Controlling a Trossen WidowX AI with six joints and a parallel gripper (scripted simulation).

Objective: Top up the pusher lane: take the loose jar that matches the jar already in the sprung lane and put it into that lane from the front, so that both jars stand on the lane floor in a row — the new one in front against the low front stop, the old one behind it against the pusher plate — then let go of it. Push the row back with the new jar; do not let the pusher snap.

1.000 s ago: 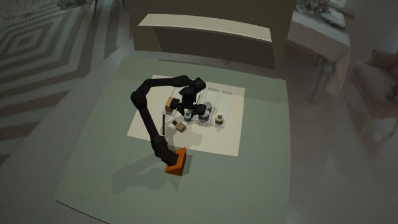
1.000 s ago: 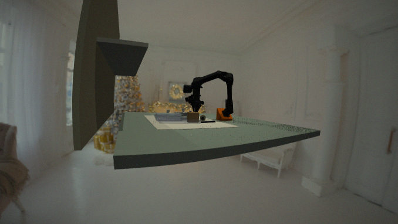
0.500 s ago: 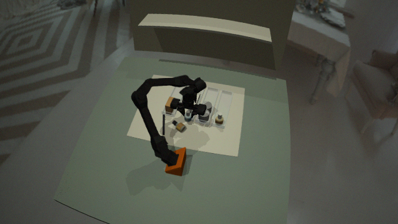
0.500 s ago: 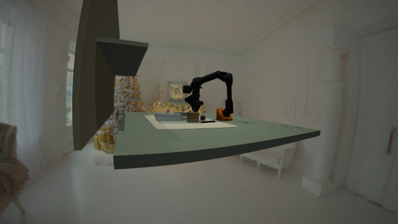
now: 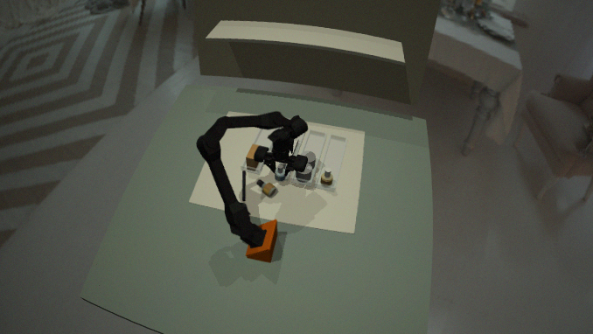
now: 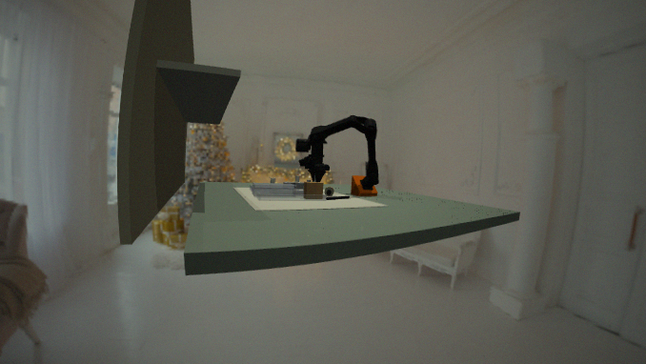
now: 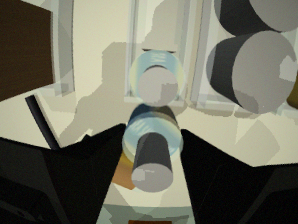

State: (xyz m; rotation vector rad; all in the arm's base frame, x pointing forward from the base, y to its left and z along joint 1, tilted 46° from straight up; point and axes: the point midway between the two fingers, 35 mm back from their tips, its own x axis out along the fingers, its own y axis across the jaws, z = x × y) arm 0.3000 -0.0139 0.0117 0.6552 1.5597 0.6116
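The sprung lane is 190 mm ahead of my gripper tip, 20 mm to the left of it and 30 mm below it. Round my gripper tip: thin black rod 60 mm behind, 130 mm to the left, 50 mm below.
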